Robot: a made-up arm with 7 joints. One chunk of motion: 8 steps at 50 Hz.
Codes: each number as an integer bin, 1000 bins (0 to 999) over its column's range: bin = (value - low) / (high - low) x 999, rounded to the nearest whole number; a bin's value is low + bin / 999 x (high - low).
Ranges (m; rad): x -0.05..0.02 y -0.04..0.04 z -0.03..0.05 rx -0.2..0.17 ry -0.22..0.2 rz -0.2..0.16
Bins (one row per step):
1: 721 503 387 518 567 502
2: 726 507 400 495 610 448
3: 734 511 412 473 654 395
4: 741 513 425 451 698 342
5: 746 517 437 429 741 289
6: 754 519 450 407 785 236
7: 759 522 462 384 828 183
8: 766 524 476 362 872 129
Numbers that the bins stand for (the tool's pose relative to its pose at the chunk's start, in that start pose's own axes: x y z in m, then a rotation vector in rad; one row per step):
1: 0.0005 0.0003 0.0010 -0.0081 0.0184 -0.0191
2: 0.0009 0.0006 0.0020 -0.0167 0.0365 -0.0386
3: 0.0014 0.0009 0.0030 -0.0248 0.0550 -0.0577
4: 0.0019 0.0011 0.0040 -0.0330 0.0735 -0.0768
5: 0.0023 0.0014 0.0050 -0.0411 0.0915 -0.0959
6: 0.0028 0.0016 0.0060 -0.0493 0.1100 -0.1150
7: 0.0032 0.0018 0.0070 -0.0578 0.1281 -0.1341
8: 0.0037 0.0020 0.0081 -0.0659 0.1466 -0.1535

